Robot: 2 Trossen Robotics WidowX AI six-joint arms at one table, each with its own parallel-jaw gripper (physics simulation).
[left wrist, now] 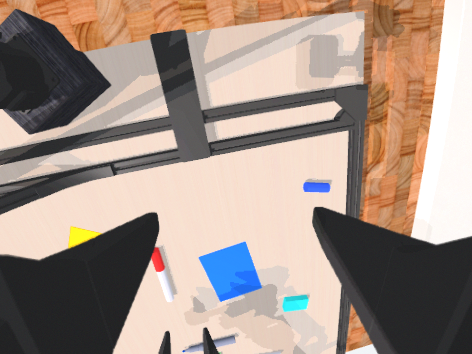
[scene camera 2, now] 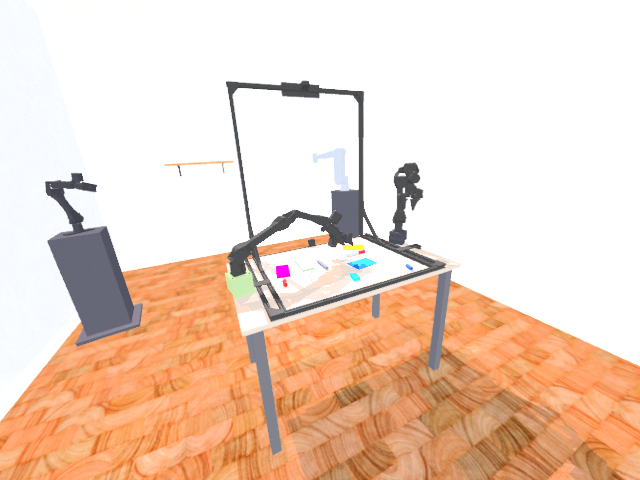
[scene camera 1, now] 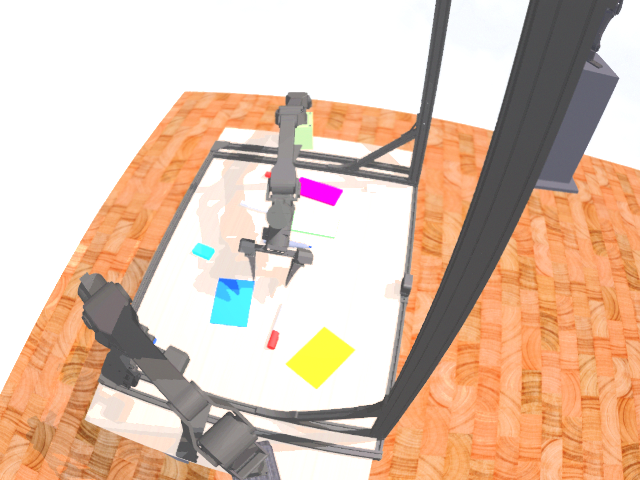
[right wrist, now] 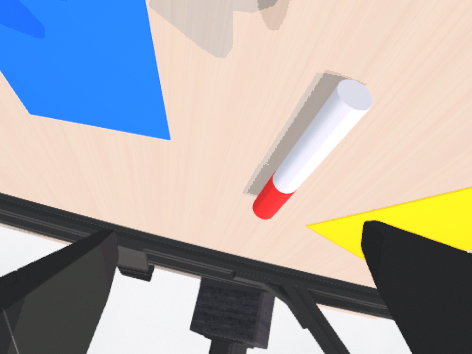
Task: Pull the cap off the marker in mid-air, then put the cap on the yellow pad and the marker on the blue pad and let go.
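Places are measured from the left arm's base along level axes (x ahead, y left, z up), in centimetres.
Where they show: left gripper, fingertip midpoint: point(left wrist: 236, 218) point(scene camera 2: 408, 210); right gripper, fingertip midpoint: point(left wrist: 185, 329) point(scene camera 2: 348, 245) point(scene camera 1: 269, 283) point(right wrist: 240, 239); left arm's base at its link origin: point(left wrist: 21, 75) point(scene camera 2: 398, 230) point(scene camera 1: 251, 463) point(right wrist: 229, 340); right arm's base at its link origin: point(scene camera 2: 238, 273).
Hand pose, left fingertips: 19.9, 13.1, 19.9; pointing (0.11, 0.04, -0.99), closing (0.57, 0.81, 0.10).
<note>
Things, the pixels of their top centre, and the offset from my left fingertips, as dx, dy, dz.
- marker's white body at its top centre: point(right wrist: 296, 178) point(left wrist: 162, 279) point(scene camera 1: 278, 323) +17.6, -27.4, -26.8
- blue pad at its top centre: point(right wrist: 57, 39) point(left wrist: 232, 273) point(scene camera 1: 232, 301) point(scene camera 2: 362, 263) +28.0, -16.4, -28.6
- yellow pad at its top centre: point(right wrist: 413, 233) point(left wrist: 94, 262) point(scene camera 1: 320, 357) point(scene camera 2: 353, 247) +6.2, -35.7, -28.6
- magenta pad at its top centre: point(scene camera 1: 317, 190) point(scene camera 2: 282, 270) +62.4, -49.5, -27.9
- cyan block at its top centre: point(left wrist: 296, 305) point(scene camera 1: 202, 249) point(scene camera 2: 355, 275) +46.9, -10.3, -27.2
- blue cylinder at its top centre: point(left wrist: 318, 189) point(scene camera 2: 409, 265) +21.0, +9.3, -26.6
- grey-blue pen at its top centre: point(scene camera 1: 287, 241) point(left wrist: 208, 349) point(scene camera 2: 321, 262) +43.3, -35.6, -26.8
- small red object at its top centre: point(scene camera 1: 272, 173) point(scene camera 2: 284, 281) +72.7, -36.8, -26.6
The marker's white body point(left wrist: 165, 286) point(right wrist: 320, 140) and its red cap point(scene camera 1: 272, 339) point(scene camera 2: 361, 252) point(left wrist: 158, 259) point(right wrist: 272, 197) are joined, lying on the table between the pads. The blue pad point(scene camera 1: 232, 310) point(scene camera 2: 361, 263) point(left wrist: 227, 272) point(right wrist: 85, 75) and the yellow pad point(scene camera 1: 321, 357) point(scene camera 2: 353, 247) point(left wrist: 80, 237) point(right wrist: 430, 215) are bare where visible. My right gripper point(scene camera 1: 270, 282) point(scene camera 2: 350, 242) point(left wrist: 185, 329) point(right wrist: 240, 239) is open and empty above the table near the marker's white end. My left gripper point(left wrist: 236, 218) is open and empty, high above the table; its fingertips are unclear in scene camera 1.
A magenta pad point(scene camera 1: 320, 191) point(scene camera 2: 282, 271), a cyan block point(scene camera 1: 203, 251) point(scene camera 2: 354, 276) point(left wrist: 295, 303), a blue cylinder point(scene camera 2: 408, 267) point(left wrist: 316, 187), a grey-blue pen point(scene camera 2: 322, 265) point(left wrist: 215, 343) and a small red object point(scene camera 1: 267, 174) point(scene camera 2: 284, 283) lie on the table. A dark frame point(left wrist: 192, 110) surrounds the work area.
</note>
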